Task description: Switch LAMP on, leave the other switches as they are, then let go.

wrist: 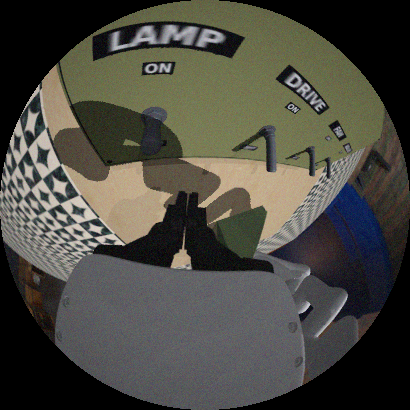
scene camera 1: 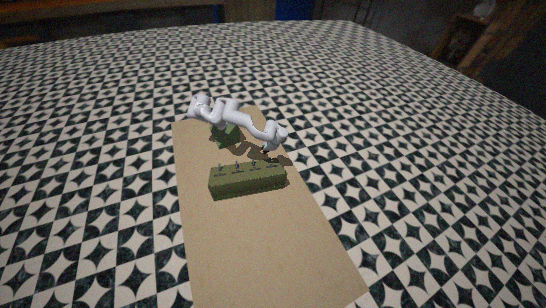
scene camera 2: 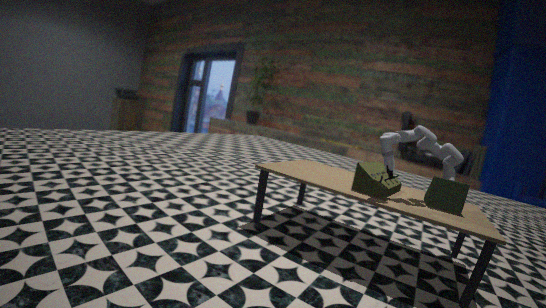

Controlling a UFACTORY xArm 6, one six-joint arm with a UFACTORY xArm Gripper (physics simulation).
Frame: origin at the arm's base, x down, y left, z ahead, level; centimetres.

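Seen in the pictures: gripper, fingertip midpoint: [wrist: 187, 205] [scene camera 1: 264, 152] [scene camera 2: 391, 178]; arm's base, origin of the base link: [scene camera 1: 222, 123] [scene camera 2: 448, 189].
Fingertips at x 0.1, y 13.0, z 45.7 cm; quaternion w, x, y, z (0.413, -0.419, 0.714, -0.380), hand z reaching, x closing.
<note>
Pixels of each thing's top centre, then the offset from my fingertips to it. "spot": a spot on its surface instead. Level surfaces: height alone.
- label, surface spot: [wrist: 158, 68] spot: dy -1.0, dx +2.0, dz +11.0 cm
- DRIVE lever, middle of its top: [wrist: 280, 160] dy -10.4, dx +0.7, dz +1.5 cm
- FAN lever, middle of its top: [wrist: 318, 169] dy -21.7, dx +0.7, dz -2.5 cm
- fourth lever, middle of its top: [wrist: 332, 173] dy -33.0, dx +0.7, dz -6.5 cm
- wooden table, its level: dx +13.9 cm
A green switch box [scene camera 1: 247, 188] [scene camera 2: 366, 183] [wrist: 215, 95] stands on the table. In the wrist view its LAMP lever [wrist: 152, 135] lies in the arm's shadow and points away from the ON label [wrist: 158, 68], towards the gripper side. The DRIVE lever [wrist: 270, 150], the FAN lever [wrist: 312, 162] and a fourth lever [wrist: 328, 168] also stick out away from their label side. My gripper [scene camera 1: 265, 151] [scene camera 2: 390, 175] [wrist: 187, 205] is shut and empty, close to the LAMP end of the box. Whether it touches the lever cannot be told.
The wooden table [scene camera 1: 260, 250] [scene camera 2: 310, 173] bears the box. A dark green block [scene camera 1: 226, 137] [scene camera 2: 446, 196] [wrist: 244, 230] stands near the arm's base. The arm [scene camera 1: 240, 116] [scene camera 2: 424, 137] reaches over the table and casts a shadow on the table and box.
</note>
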